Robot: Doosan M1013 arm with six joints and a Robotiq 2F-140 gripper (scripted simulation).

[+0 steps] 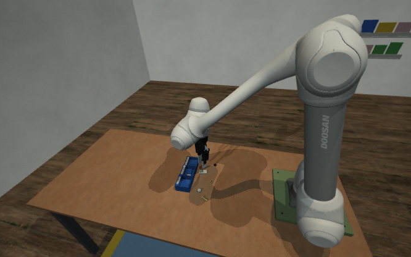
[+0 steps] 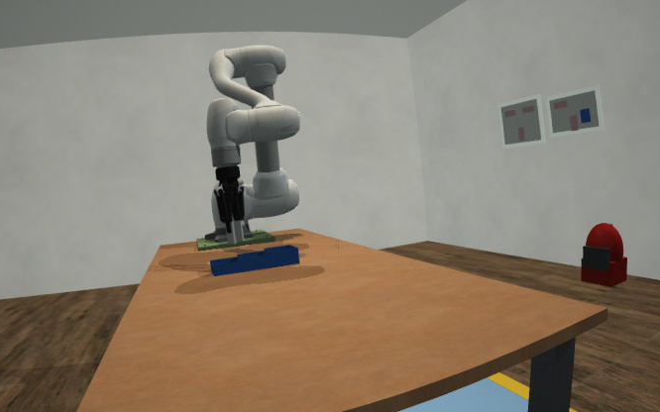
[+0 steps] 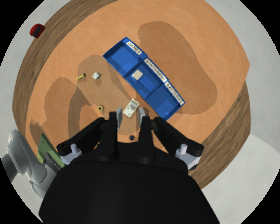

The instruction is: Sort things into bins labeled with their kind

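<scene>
Right now my hand is 100 mm above the white flat part. Round my hand: long blue bin 80 mm below, 80 mm ahead, 40 mm to the left; black nut 100 mm below, 70 mm to the right, 60 mm behind; brass nut 100 mm below, 70 mm behind, 60 mm to the left.
</scene>
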